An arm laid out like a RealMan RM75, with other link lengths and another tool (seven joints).
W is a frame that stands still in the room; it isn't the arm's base.
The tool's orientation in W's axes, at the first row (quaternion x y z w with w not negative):
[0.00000, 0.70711, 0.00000, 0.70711]
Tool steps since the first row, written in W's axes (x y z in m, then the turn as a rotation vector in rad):
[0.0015, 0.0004, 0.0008, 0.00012, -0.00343, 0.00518]
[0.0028, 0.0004, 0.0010, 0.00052, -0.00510, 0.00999]
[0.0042, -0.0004, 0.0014, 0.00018, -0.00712, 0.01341]
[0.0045, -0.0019, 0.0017, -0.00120, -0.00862, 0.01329]
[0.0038, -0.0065, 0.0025, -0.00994, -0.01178, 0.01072]
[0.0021, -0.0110, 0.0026, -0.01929, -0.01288, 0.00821]
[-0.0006, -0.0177, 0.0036, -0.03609, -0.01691, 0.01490]
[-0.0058, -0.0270, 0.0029, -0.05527, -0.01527, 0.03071]
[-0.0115, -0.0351, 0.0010, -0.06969, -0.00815, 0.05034]
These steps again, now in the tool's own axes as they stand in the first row. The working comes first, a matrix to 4 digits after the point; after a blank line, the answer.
The tool's axes in the first row as the columns of a matrix, in W's axes (used below as rounded here):
[0.0000, 0.0000, 1.0000]
[0.0000, 1.0000, 0.0000]
[-1.0000, 0.0000, 0.0000]

[-0.0008, 0.0004, 0.0015, -0.00518, -0.00343, 0.00012]
[-0.0010, 0.0004, 0.0028, -0.00999, -0.00510, 0.00052]
[-0.0014, -0.0004, 0.0042, -0.01341, -0.00712, 0.00018]
[-0.0017, -0.0019, 0.0045, -0.01329, -0.00862, -0.00120]
[-0.0025, -0.0065, 0.0038, -0.01072, -0.01178, -0.00994]
[-0.0026, -0.0110, 0.0021, -0.00821, -0.01288, -0.01929]
[-0.0036, -0.0177, -0.0006, -0.01490, -0.01691, -0.03609]
[-0.0029, -0.0270, -0.0058, -0.03071, -0.01527, -0.05527]
[-0.0010, -0.0351, -0.0115, -0.05034, -0.00815, -0.06969]

